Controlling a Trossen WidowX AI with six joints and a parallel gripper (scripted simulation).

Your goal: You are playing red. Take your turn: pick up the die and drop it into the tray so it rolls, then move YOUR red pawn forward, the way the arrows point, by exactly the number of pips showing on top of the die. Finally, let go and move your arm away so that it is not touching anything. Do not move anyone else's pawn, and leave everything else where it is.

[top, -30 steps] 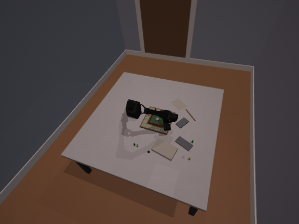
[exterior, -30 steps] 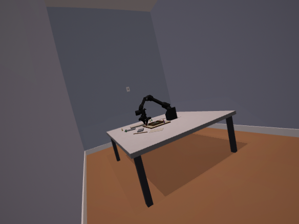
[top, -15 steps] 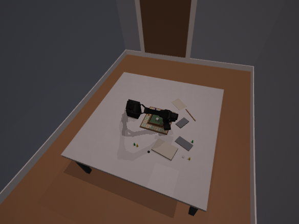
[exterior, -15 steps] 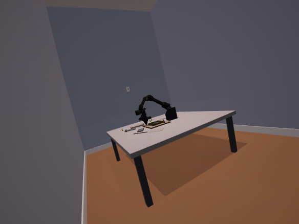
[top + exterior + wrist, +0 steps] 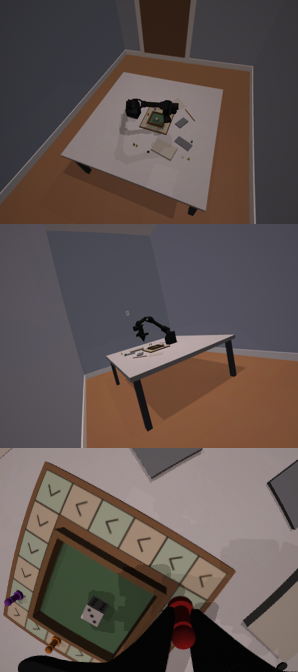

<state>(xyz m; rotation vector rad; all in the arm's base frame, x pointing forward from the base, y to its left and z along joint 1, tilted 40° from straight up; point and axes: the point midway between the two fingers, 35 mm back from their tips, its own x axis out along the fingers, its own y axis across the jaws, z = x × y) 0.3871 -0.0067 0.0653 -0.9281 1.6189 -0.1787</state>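
Right now my gripper tip is 12 cm past the die, 5 cm to the right of it and 11 cm above it. Round my gripper tip: red pawn 1 cm above; green felt tray 12 cm behind, 6 cm to the left, 13 cm below; wooden stick 17 cm ahead, 24 cm to the left, 13 cm below.
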